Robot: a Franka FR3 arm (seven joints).
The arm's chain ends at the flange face. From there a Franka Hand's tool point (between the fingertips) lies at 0.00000 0.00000 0.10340 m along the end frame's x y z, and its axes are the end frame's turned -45 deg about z.
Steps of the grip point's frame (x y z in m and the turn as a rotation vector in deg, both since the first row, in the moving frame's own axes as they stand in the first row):
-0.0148, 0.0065, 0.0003, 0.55, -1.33, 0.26
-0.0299, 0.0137, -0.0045, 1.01, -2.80, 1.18
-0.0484, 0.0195, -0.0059, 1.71, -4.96, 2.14
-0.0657, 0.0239, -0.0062, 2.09, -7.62, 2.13
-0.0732, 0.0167, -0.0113, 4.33, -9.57, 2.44
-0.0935, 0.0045, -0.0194, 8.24, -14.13, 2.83
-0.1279, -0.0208, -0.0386, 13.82, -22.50, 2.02
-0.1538, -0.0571, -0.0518, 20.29, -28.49, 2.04
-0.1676, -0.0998, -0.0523, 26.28, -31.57, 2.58
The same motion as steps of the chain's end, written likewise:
-0.0035, 0.0141, 0.0003, -0.55, -1.33, 0.26
-0.0066, 0.0286, -0.0044, -1.27, -2.69, 1.18
-0.0119, 0.0440, -0.0055, -2.30, -4.72, 2.14
-0.0171, 0.0566, -0.0052, -3.91, -6.87, 2.13
-0.0222, 0.0573, -0.0096, -3.71, -9.83, 2.44
-0.0346, 0.0626, -0.0152, -4.16, -15.82, 2.83
-0.0602, 0.0658, -0.0278, -6.14, -25.68, 2.02
-0.0905, 0.0596, -0.0331, -5.80, -34.49, 2.04
-0.1213, 0.0433, -0.0269, -3.74, -40.91, 2.58

